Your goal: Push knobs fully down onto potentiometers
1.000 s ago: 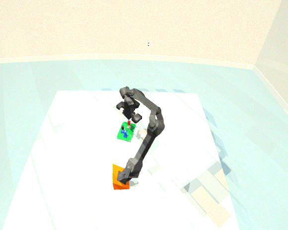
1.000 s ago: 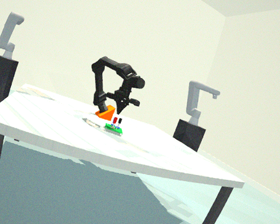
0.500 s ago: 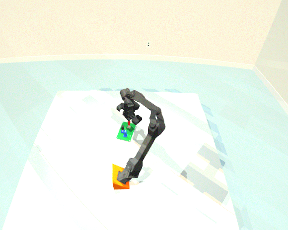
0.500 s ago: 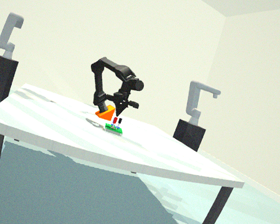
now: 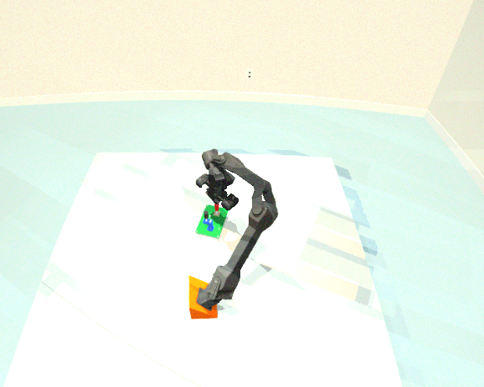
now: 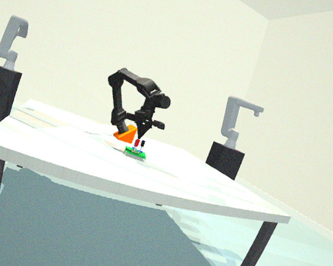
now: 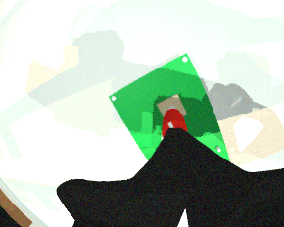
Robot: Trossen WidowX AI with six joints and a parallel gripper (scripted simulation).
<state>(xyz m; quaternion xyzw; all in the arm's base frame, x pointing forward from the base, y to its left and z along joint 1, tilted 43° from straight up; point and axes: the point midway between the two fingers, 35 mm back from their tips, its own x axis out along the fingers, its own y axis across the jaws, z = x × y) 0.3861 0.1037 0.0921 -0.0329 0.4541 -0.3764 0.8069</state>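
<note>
Right now my gripper tip is 2 cm above the red knob. The rest, counted from my gripper tip: blue knob 8 cm behind, 3 cm below, 1 cm to the left.
</note>
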